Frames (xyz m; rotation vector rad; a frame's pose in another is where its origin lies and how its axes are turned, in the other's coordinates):
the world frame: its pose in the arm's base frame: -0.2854 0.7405 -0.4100 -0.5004 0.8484 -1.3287
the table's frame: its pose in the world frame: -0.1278 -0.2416 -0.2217 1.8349 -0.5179 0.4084
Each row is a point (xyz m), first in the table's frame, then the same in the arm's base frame.
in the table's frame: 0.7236 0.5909 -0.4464
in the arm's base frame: 0.2530 0.4630 0.0853
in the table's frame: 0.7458 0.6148 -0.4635
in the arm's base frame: 0.2849 0.4538 0.1012
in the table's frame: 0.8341 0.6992 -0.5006
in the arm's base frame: 0.3813 0.4082 0.1715
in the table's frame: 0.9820 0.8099 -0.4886
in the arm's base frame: 0.4668 0.3086 0.3019
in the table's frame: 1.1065 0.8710 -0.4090
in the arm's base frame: 0.4665 0.2017 0.4209
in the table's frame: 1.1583 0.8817 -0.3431
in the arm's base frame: 0.4323 0.1465 0.4750
